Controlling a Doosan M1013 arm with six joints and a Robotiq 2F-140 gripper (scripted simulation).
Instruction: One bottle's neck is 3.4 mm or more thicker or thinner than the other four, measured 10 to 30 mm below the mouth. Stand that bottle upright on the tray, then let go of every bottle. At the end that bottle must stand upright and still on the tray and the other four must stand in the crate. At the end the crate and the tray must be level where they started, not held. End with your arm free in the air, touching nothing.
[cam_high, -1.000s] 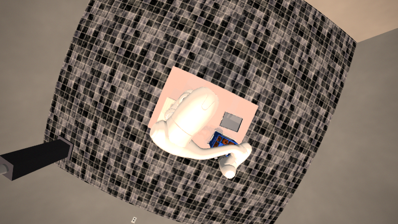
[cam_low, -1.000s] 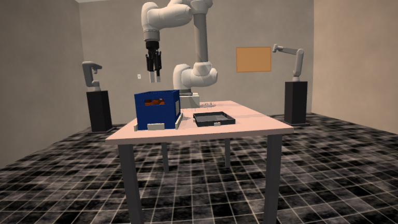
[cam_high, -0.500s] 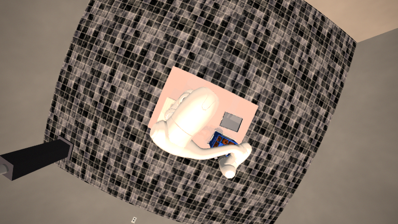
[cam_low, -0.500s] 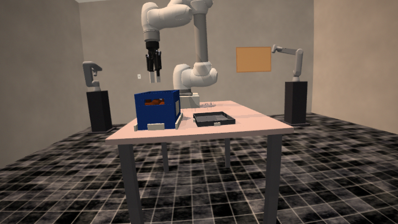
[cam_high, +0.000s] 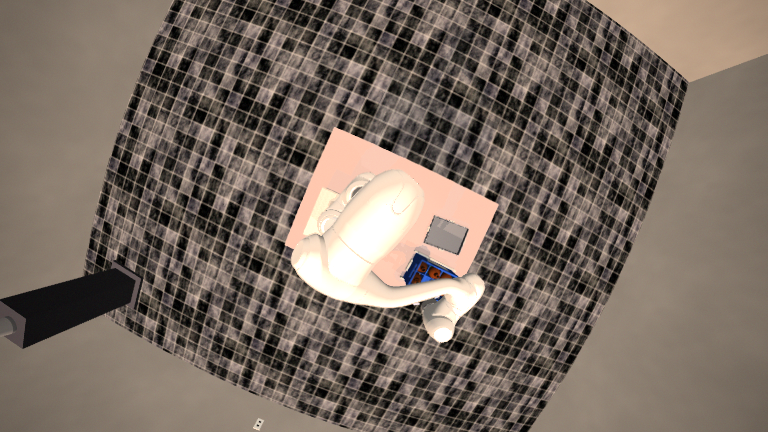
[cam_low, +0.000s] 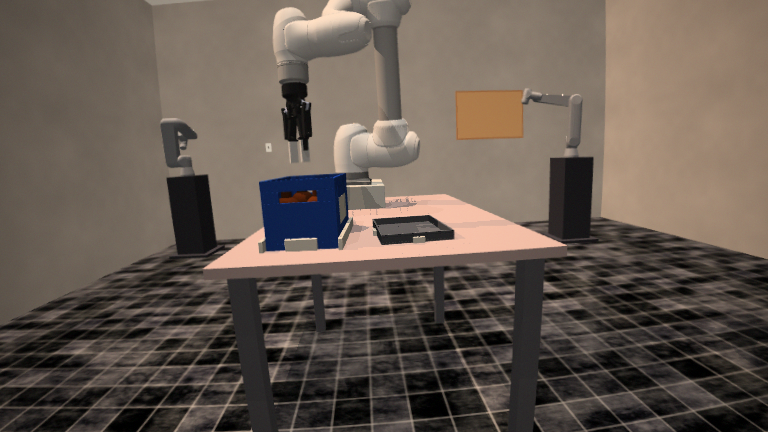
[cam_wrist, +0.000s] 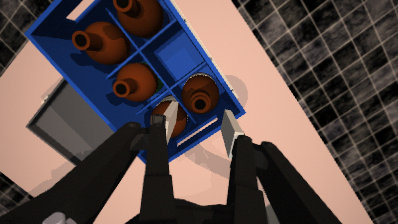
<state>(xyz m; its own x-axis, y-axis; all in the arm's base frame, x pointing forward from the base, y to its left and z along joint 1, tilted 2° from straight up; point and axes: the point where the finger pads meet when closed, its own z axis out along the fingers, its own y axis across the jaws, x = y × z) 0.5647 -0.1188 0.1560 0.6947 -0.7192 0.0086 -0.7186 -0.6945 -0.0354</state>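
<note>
Now: hand 8 cm to the right of the bottle and 16 cm above it. The rest, counted from my hand: dark tray: 8 cm ahead, 32 cm to the left, 23 cm below; blue crate: 9 cm ahead, 4 cm to the left, 16 cm below.
</note>
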